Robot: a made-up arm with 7 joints.
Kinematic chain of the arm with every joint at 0, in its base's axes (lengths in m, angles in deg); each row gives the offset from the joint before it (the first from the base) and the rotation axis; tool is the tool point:
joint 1: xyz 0 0 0.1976 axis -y
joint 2: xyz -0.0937 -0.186 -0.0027 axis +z
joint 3: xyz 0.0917 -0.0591 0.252 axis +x
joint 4: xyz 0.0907 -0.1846 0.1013 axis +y
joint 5: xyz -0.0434 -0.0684 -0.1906 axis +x
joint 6: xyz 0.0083 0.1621 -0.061 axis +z
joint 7: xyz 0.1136 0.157 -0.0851 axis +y
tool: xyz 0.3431 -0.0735 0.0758
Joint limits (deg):
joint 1: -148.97..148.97
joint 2: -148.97..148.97
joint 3: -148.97..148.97
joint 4: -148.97..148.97
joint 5: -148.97..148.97
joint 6: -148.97..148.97
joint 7: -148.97..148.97
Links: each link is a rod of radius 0.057 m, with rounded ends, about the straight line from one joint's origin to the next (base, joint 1, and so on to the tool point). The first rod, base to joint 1, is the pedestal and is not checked.
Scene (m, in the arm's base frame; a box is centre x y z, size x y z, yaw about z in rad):
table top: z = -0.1
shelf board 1: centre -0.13 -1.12 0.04 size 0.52 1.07 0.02 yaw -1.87
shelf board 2: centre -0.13 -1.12 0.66 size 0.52 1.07 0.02 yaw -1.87
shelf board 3: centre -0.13 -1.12 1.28 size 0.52 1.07 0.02 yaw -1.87
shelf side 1: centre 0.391 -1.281 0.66 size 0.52 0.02 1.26 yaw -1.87
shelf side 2: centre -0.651 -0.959 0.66 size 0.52 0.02 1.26 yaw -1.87
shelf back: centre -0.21 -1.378 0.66 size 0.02 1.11 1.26 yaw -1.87
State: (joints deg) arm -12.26 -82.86 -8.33 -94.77 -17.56 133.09 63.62
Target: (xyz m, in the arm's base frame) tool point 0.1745 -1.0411 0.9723
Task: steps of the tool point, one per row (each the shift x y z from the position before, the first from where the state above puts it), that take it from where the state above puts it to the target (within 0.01 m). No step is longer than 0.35 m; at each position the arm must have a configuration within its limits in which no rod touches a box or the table.
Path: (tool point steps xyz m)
1: 0.0562 0.1253 -0.0924
2: 0.0221 0.1727 -0.0814
3: -0.0134 0.2061 -0.0471
4: -0.0442 0.2184 0.0061
5: -0.0684 0.2038 0.0684
6: -0.0857 0.1609 0.1260
7: 0.1011 -0.2176 -0.1497
8: 0.1616 -0.2568 0.0071
9: 0.1709 -0.2055 0.1839
10: 0.0938 -0.0977 0.3092
11: -0.0534 0.0028 0.3295
12: -0.0197 -0.1477 -0.0030
13: -0.0592 -0.1077 0.0031

